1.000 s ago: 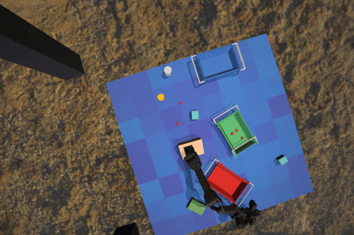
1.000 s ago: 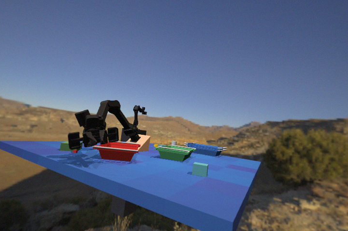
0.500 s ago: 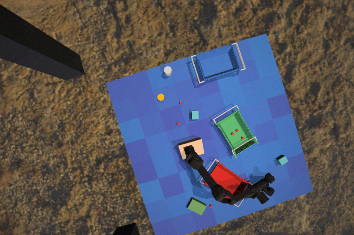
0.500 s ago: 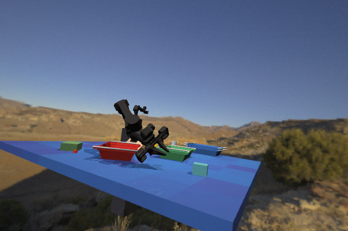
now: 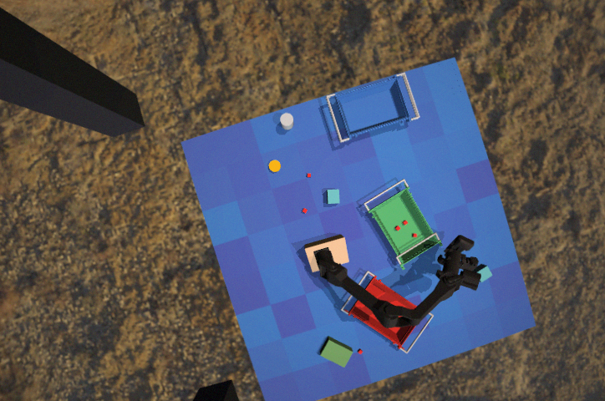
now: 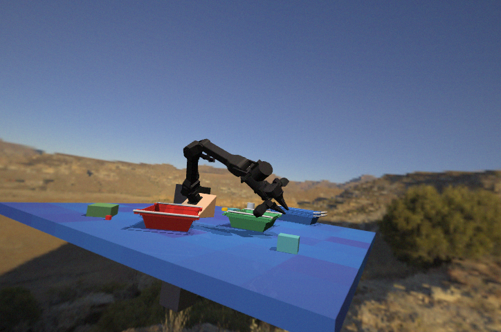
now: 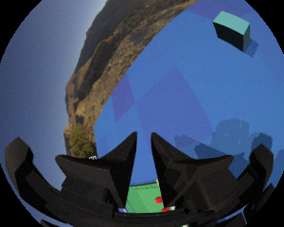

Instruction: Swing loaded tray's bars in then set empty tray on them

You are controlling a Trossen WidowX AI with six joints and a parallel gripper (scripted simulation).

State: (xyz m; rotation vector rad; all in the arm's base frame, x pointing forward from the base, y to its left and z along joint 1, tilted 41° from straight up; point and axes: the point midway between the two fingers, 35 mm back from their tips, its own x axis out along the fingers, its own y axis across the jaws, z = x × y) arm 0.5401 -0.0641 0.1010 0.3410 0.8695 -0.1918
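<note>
Right now the red tray is 37 cm behind my gripper tip, 23 cm to the right of it and 5 cm below it. From my gripper tip the other things lie so: small red block 21 cm behind, 10 cm to the left, 9 cm below; then small red cube 53 cm behind, 39 cm to the right, 9 cm below; then green block 63 cm behind, 35 cm to the right, 8 cm below.
</note>
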